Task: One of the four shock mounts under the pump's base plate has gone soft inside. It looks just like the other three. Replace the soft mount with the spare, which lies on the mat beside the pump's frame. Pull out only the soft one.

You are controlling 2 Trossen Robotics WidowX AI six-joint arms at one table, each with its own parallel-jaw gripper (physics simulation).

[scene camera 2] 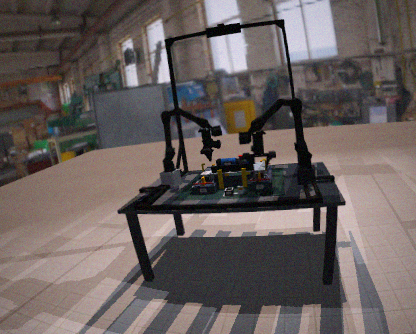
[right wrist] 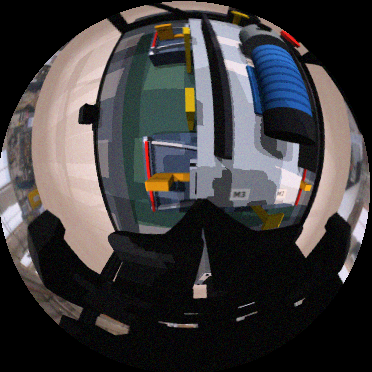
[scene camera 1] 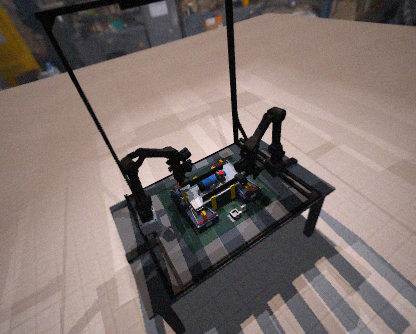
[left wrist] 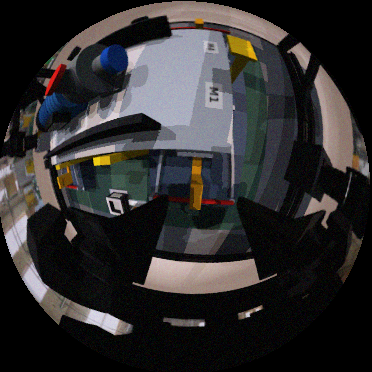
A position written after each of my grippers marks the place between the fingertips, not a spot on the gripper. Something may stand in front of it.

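A grey base plate (scene camera 1: 212, 183) is visible; also the plate (scene camera 2: 228, 165), the plate (right wrist: 257, 128) and the plate (left wrist: 144, 86). A green mat (scene camera 2: 278, 189) is visible; also the mat (right wrist: 154, 99) and the mat (left wrist: 178, 214). My left gripper (left wrist: 203, 200) and my right gripper (right wrist: 200, 202) are visible too.
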